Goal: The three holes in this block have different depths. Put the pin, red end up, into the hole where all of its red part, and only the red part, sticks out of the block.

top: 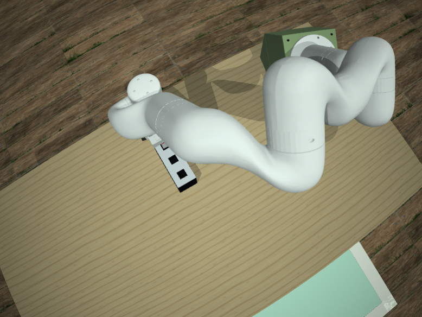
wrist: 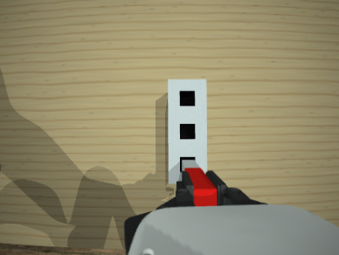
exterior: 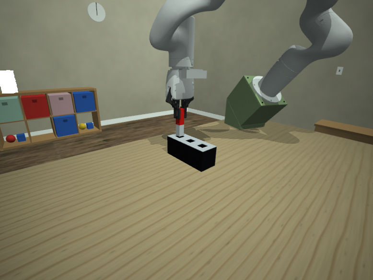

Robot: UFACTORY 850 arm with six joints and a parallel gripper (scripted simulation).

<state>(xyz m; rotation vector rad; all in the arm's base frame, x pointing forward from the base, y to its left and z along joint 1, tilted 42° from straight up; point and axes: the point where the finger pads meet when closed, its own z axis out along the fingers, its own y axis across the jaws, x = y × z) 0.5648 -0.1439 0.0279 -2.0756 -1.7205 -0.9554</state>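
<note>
Right now the pin is 1 cm below my hand. Also, from my hand: block 6 cm to the left, 13 cm below.
</note>
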